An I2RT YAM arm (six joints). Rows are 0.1 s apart.
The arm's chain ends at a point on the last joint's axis. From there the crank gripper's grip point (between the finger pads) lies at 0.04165 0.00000 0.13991 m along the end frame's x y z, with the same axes.
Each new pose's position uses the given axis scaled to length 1; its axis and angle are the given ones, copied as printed.
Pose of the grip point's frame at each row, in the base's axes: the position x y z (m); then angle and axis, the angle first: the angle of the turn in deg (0 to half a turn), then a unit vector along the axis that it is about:
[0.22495 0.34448 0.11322 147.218 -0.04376 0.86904 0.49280]
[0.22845 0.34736 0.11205 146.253 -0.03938 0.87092 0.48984]
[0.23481 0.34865 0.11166 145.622 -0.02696 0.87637 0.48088]
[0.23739 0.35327 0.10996 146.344 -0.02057 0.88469 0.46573]
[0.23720 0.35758 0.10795 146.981 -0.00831 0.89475 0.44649]
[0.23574 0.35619 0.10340 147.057 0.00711 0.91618 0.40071]
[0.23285 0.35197 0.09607 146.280 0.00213 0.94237 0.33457]
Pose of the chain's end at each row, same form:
[0.19954 0.22267 0.18956 147.218 -0.04376 0.86904 0.49280]
[0.20022 0.22626 0.18852 146.253 -0.03938 0.87092 0.48984]
[0.20321 0.22938 0.18967 145.622 -0.02696 0.87637 0.48088]
[0.20588 0.23668 0.19196 146.344 -0.02057 0.88469 0.46573]
[0.20486 0.24462 0.19458 146.981 -0.00831 0.89475 0.44649]
[0.20025 0.25269 0.20003 147.057 0.00711 0.91618 0.40071]
[0.19412 0.26344 0.20549 146.280 0.00213 0.94237 0.33457]

